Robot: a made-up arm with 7 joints. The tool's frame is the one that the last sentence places.
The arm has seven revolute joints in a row. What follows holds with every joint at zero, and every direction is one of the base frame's.
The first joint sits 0.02 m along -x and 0.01 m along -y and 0.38 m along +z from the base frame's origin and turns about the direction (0, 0.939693, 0.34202).
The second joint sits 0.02 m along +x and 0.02 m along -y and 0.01 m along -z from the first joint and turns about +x.
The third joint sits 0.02 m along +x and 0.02 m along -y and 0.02 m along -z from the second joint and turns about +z.
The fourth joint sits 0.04 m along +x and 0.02 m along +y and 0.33 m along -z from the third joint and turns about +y.
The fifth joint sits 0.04 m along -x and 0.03 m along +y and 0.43 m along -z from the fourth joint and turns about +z.
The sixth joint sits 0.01 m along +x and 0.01 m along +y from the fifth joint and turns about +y.
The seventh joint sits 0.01 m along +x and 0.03 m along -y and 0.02 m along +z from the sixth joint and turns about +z.
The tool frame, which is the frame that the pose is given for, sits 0.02 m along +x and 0.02 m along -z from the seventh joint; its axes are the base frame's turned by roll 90, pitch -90 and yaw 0 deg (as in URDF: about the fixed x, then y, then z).
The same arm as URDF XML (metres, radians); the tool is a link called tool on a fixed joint. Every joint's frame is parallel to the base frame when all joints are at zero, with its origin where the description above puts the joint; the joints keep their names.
<robot name="arm">
  <joint name="joint 1" type="continuous">
    <parent link="base_link"/>
    <child link="link1"/>
    <origin xyz="-0.0200 -0.0100 0.3800"/>
    <axis xyz="0 0.9397 0.342"/>
  </joint>
  <joint name="joint 2" type="continuous">
    <parent link="link1"/>
    <child link="link2"/>
    <origin xyz="0.0200 -0.0200 -0.0100"/>
    <axis xyz="1 0 0"/>
  </joint>
  <joint name="joint 3" type="continuous">
    <parent link="link2"/>
    <child link="link3"/>
    <origin xyz="0.0200 -0.0200 -0.0200"/>
    <axis xyz="0 0 1"/>
  </joint>
  <joint name="joint 4" type="continuous">
    <parent link="link3"/>
    <child link="link4"/>
    <origin xyz="0.0400 0.0200 -0.3300"/>
    <axis xyz="0 1 0"/>
  </joint>
  <joint name="joint 5" type="continuous">
    <parent link="link4"/>
    <child link="link5"/>
    <origin xyz="-0.0400 0.0300 -0.4300"/>
    <axis xyz="0 0 1"/>
  </joint>
  <joint name="joint 6" type="continuous">
    <parent link="link5"/>
    <child link="link6"/>
    <origin xyz="0.0100 0.0100 0.0000"/>
    <axis xyz="0 1 0"/>
  </joint>
  <joint name="joint 7" type="continuous">
    <parent link="link6"/>
    <child link="link7"/>
    <origin xyz="0.0100 -0.0300 0.0200"/>
    <axis xyz="0 0 1"/>
  </joint>
  <joint name="tool_fixed" type="fixed">
    <parent link="link7"/>
    <child link="tool"/>
    <origin xyz="0.0200 0.0000 -0.0200" rpy="1.5708 -1.5708 0.0000"/>
  </joint>
  <link name="base_link"/>
  <link name="link1"/>
  <link name="link2"/>
  <link name="link3"/>
  <link name="link4"/>
  <link name="link5"/>
  <link name="link6"/>
  <link name="link7"/>
  <link name="tool"/>
</robot>

